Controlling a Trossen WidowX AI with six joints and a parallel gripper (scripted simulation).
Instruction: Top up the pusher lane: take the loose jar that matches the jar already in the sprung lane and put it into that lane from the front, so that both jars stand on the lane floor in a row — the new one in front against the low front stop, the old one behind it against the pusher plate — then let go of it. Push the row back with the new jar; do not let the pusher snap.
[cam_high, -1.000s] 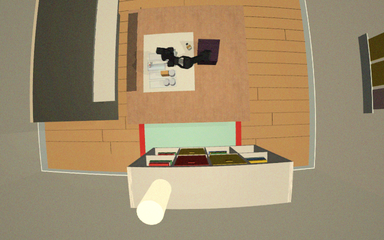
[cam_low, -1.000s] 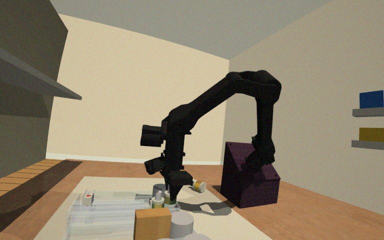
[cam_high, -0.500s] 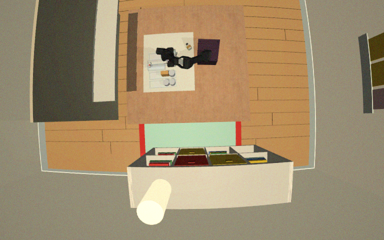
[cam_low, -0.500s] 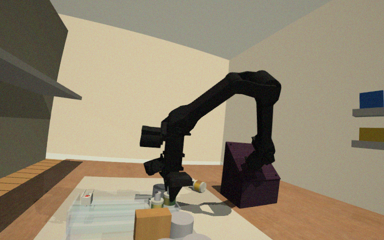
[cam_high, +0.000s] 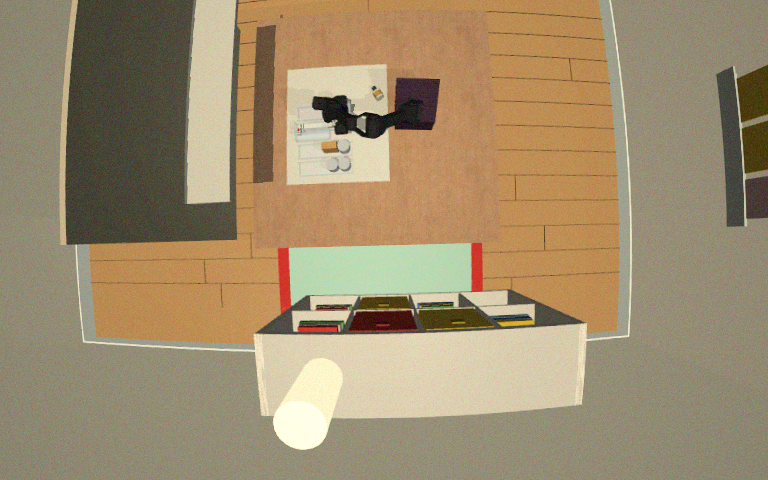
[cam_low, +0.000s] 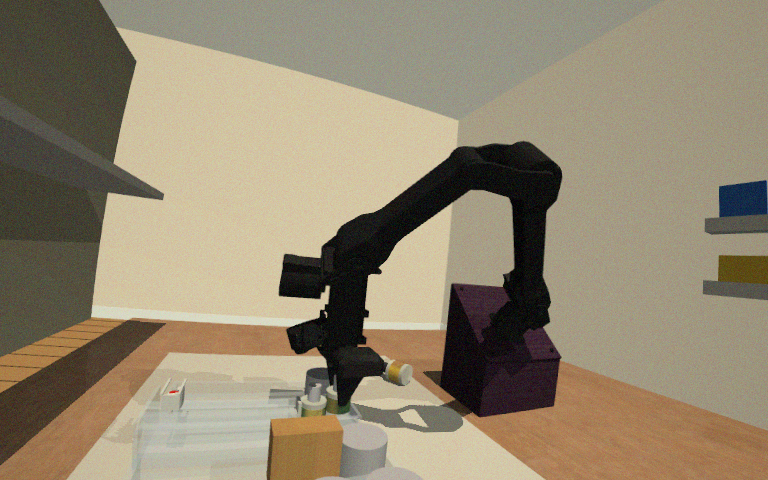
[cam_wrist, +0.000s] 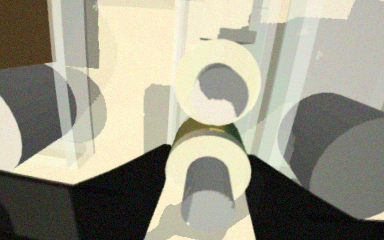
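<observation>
Now: gripper tip 13 cm short of the clear sprung lane, 5 cm to the right of it and 2 cm above it.
</observation>
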